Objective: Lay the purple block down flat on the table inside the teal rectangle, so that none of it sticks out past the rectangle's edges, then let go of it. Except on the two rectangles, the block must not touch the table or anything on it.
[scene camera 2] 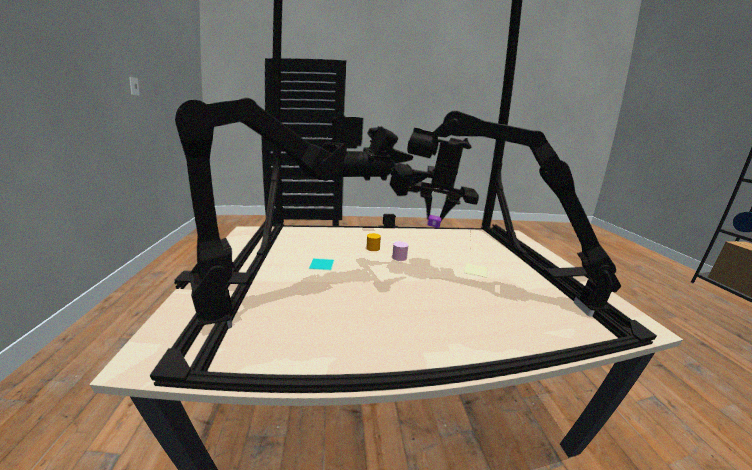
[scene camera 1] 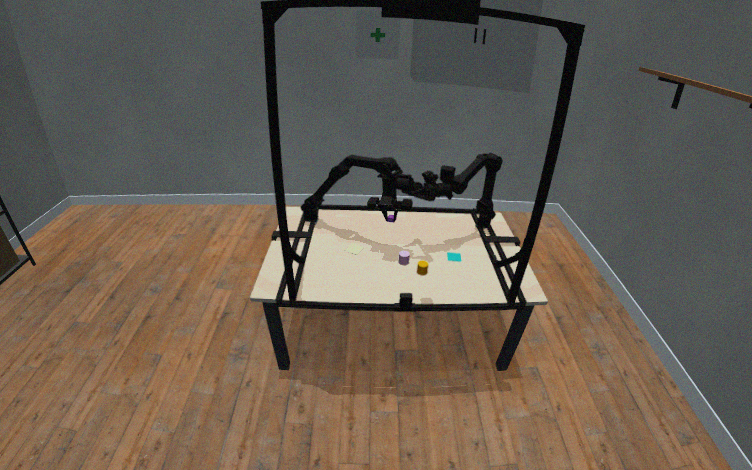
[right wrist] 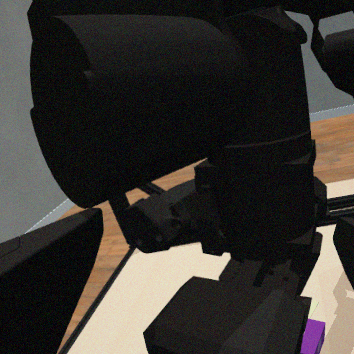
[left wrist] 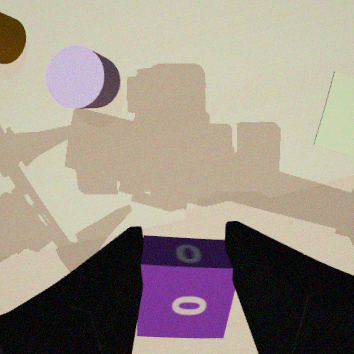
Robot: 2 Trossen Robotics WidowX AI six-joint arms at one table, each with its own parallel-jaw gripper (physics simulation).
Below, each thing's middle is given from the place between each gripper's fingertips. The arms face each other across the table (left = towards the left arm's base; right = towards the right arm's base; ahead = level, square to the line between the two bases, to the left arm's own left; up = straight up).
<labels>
The purple block (left wrist: 187, 290) is 2 cm ahead of my right hand, 5 cm to the left of it and 14 cm below it. From my right hand the other things lie so: pink cylinder (left wrist: 76, 77) (9 cm behind, 1 cm to the right, 27 cm below).
Right now my left hand is 2 cm short of the purple block. The rest, counted from my left hand: pink cylinder: 13 cm below, 9 cm behind, 6 cm to the right.
</labels>
